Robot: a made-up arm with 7 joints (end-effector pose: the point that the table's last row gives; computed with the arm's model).
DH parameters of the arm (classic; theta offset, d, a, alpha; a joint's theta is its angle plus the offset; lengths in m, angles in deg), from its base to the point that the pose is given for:
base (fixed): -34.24 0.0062 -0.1 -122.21
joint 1: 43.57 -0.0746 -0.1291 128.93
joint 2: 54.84 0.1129 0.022 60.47
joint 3: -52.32 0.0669 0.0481 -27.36
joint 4: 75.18 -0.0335 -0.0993 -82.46
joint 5: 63.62 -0.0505 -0.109 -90
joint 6: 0 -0.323 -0.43 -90
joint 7: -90 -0.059 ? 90
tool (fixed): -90 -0.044 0 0
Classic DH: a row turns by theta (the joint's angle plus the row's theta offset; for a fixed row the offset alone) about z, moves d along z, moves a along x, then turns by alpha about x.
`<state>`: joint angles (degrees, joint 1 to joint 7).
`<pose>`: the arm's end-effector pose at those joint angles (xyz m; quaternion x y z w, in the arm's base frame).
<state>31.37 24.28 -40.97 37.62 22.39 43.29 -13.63</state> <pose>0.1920 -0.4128 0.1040 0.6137 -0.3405 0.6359 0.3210</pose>
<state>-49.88 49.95 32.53 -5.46 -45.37 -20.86 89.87</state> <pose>0.3835 -0.1017 0.3701 0.5337 -0.8148 0.0220 0.2255</pose>
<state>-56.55 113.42 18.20 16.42 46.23 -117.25 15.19</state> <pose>-0.5255 0.2907 -0.1843 -0.4903 -0.8409 -0.2111 0.0890</pose>
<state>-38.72 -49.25 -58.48 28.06 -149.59 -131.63 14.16</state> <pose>-0.6974 -0.0312 -0.0906 0.6094 0.7110 -0.2772 0.2153</pose>
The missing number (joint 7, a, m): 0.096
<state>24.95 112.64 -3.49 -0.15 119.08 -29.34 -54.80</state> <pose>-0.3732 0.4712 0.3779 0.0689 -0.7172 -0.3782 0.5812</pose>
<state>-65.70 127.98 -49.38 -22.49 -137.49 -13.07 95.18</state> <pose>0.0050 -0.3083 0.5710 0.2055 -0.9726 -0.0178 0.1072</pose>
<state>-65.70 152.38 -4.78 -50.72 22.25 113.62 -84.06</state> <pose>-0.5664 -0.2690 0.0422 0.9214 -0.1787 -0.3334 0.0895</pose>
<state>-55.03 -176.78 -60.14 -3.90 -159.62 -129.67 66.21</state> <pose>0.0445 0.5194 0.3033 -0.9715 0.0418 0.2302 0.0376</pose>
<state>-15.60 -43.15 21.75 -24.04 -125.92 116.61 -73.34</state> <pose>-0.3143 -0.0508 0.6612 0.3646 -0.2155 -0.5884 0.6888</pose>
